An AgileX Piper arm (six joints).
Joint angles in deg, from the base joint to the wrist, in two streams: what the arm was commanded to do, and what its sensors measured. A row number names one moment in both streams.
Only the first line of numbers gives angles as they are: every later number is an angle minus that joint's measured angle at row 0.
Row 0, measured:
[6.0 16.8 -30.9 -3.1 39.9 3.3]
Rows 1 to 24, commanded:
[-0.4 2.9 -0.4 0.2 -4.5 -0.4]
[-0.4 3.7 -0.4 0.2 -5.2 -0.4]
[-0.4 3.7 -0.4 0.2 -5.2 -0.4]
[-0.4 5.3 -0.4 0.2 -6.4 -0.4]
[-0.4 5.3 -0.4 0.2 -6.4 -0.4]
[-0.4 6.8 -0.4 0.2 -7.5 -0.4]
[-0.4 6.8 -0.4 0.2 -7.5 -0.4]
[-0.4 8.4 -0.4 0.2 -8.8 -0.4]
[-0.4 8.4 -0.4 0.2 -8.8 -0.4]
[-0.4 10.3 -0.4 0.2 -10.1 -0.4]
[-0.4 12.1 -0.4 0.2 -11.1 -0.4]
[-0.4 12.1 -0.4 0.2 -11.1 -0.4]
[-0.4 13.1 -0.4 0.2 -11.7 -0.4]
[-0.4 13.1 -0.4 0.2 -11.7 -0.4]
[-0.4 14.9 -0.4 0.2 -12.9 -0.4]
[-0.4 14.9 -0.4 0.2 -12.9 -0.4]
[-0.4 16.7 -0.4 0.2 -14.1 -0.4]
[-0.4 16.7 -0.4 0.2 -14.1 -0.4]
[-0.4 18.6 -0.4 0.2 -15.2 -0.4]
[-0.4 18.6 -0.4 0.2 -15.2 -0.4]
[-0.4 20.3 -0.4 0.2 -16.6 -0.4]
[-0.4 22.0 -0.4 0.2 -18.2 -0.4]
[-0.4 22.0 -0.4 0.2 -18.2 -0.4]
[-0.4 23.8 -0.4 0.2 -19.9 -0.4]
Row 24, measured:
[0.0 21.9 0.0 0.1 -17.0 0.0]
